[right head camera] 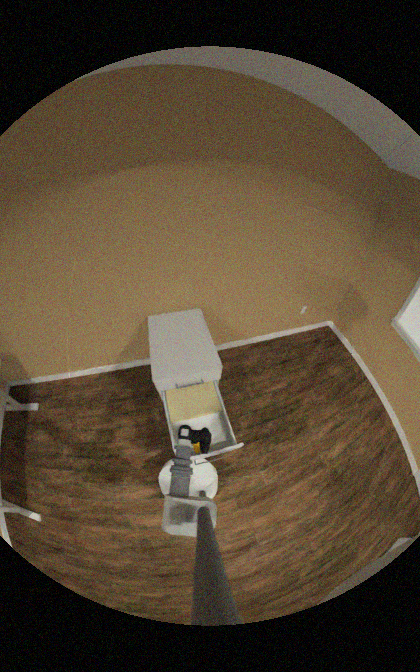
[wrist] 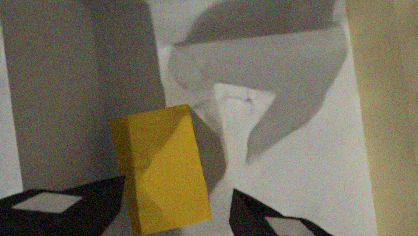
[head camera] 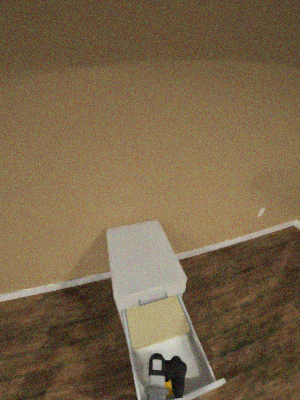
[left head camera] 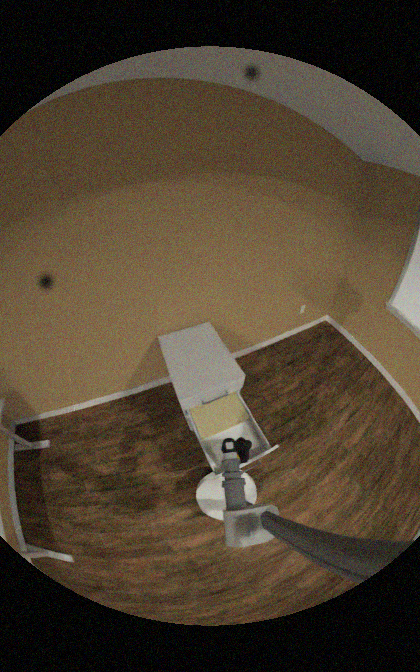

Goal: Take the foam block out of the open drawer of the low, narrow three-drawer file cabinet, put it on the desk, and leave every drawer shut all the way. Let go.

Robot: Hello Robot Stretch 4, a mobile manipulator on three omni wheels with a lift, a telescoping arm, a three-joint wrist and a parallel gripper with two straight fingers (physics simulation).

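Note:
The low file cabinet (head camera: 145, 260) (left head camera: 202, 357) (right head camera: 182, 345) stands against the wall with its top drawer (head camera: 192, 354) (left head camera: 235, 434) (right head camera: 216, 424) (wrist: 320, 165) pulled out. The yellow-orange foam block (head camera: 169, 387) (right head camera: 196, 446) (wrist: 167, 170) is inside, near the drawer's front; my hand partly covers it in the head views. My gripper (head camera: 172, 374) (left head camera: 239, 450) (right head camera: 200, 439) (wrist: 178, 199) is over the front part of the drawer with its fingers wide open. In the wrist view the block shows between the two fingertips, nearer the left one. Whether a finger touches it is unclear. The lower drawers are hidden. No desk top shows.
A pale yellow panel (head camera: 157, 321) (left head camera: 220, 415) (right head camera: 194, 401) (wrist: 390, 125) covers the drawer's rear part. A white round object (left head camera: 207, 492) (right head camera: 167, 480) is below my arm, before the drawer. White feet of some furniture (left head camera: 50, 553) (right head camera: 22, 512) show at the left edge.

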